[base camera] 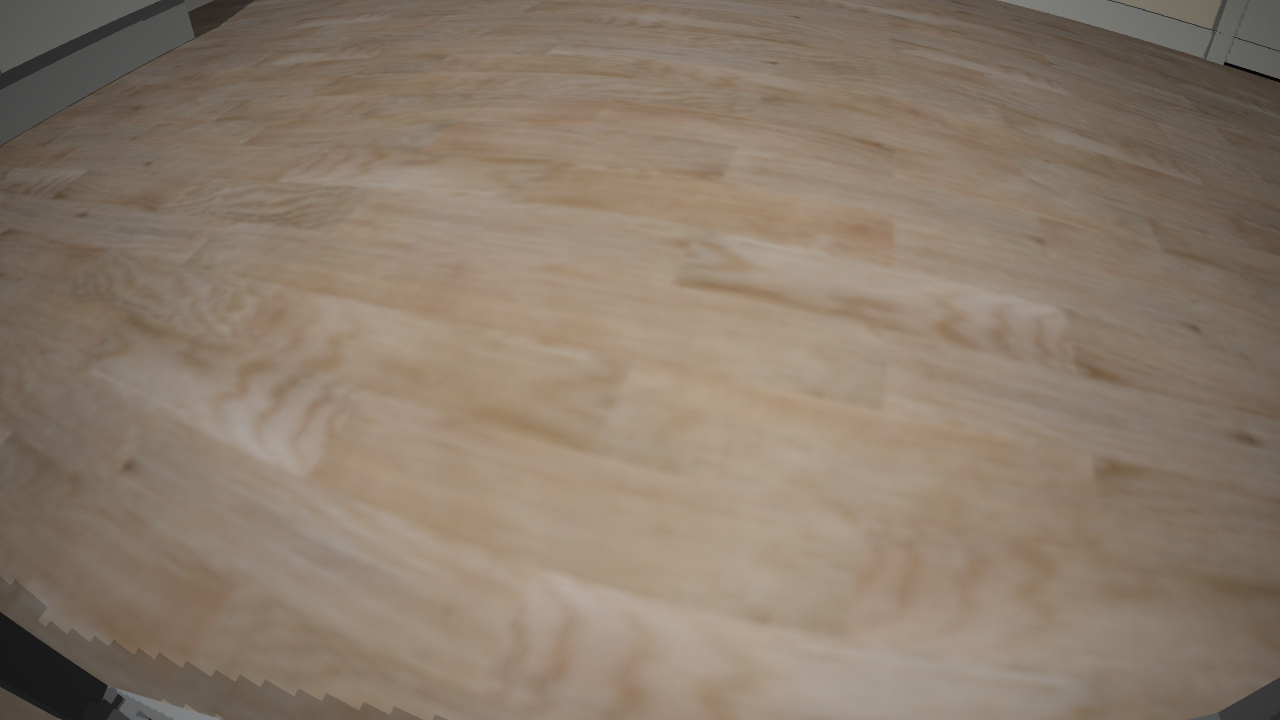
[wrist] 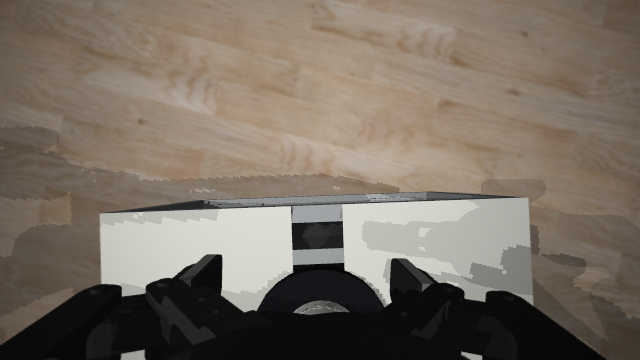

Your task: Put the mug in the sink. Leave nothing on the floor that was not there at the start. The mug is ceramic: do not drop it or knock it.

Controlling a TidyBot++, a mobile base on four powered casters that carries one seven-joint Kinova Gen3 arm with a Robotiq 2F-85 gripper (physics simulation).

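Frame: origin at the arm's base, x back, y right, z up, level; metres.
Seen in the pictures: gripper, fingertip midpoint: [wrist: 307,275].
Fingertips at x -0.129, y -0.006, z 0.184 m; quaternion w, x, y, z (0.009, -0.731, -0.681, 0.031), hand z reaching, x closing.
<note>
A point is followed by its place in that frame.
The mug and the sink do not show in either view. My gripper [wrist: 307,275] {y -0.006, x -0.129, z 0.184 m} is open in the wrist view. Its two black fingers stand wide apart, with no object between them. It hangs over the white top of my mobile base, near the base's front edge. The gripper does not show in the base camera view.
Wooden floor [base camera: 626,358] {y -0.029, x -0.473, z -0.396 m} [wrist: 320,90] {y 0.021, x -0.405, z -0.396 m} stretches ahead of the base [wrist: 200,240] {y -0.136, x -0.115, z -0.014 m}. A grey and white cabinet-like edge [base camera: 98,67] {y -1.453, x -1.487, z -0.345 m} stands at the far left, and pale panels [base camera: 1154,26] {y 1.395, x -1.835, z -0.347 m} stand at the far right. Shadows fall on the floor beside the base.
</note>
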